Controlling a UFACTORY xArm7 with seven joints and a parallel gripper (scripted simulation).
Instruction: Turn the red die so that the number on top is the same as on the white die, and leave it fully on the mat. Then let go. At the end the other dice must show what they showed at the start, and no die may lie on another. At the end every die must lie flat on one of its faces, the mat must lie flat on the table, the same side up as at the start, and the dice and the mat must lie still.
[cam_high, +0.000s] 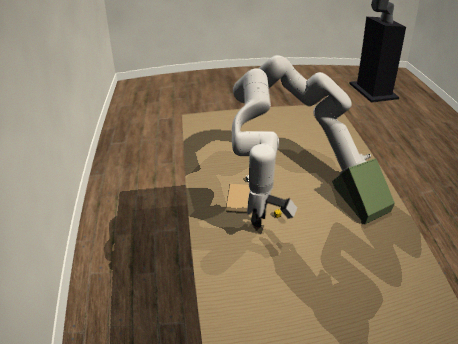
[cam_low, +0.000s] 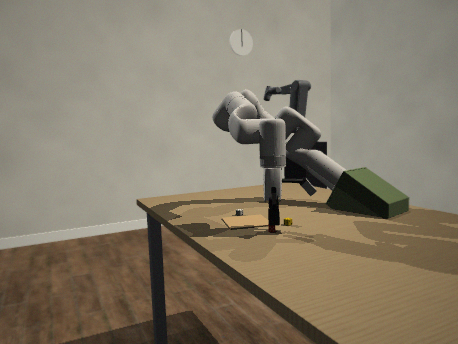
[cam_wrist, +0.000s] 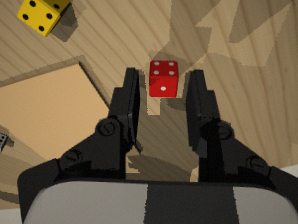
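My hand is 30 mm above the red die. Round my hand: tan mat (10 mm behind, 140 mm to the right, 40 mm below); white die (50 mm behind, 230 mm to the right, 30 mm below); yellow die (80 mm behind, 30 mm to the right, 30 mm below).
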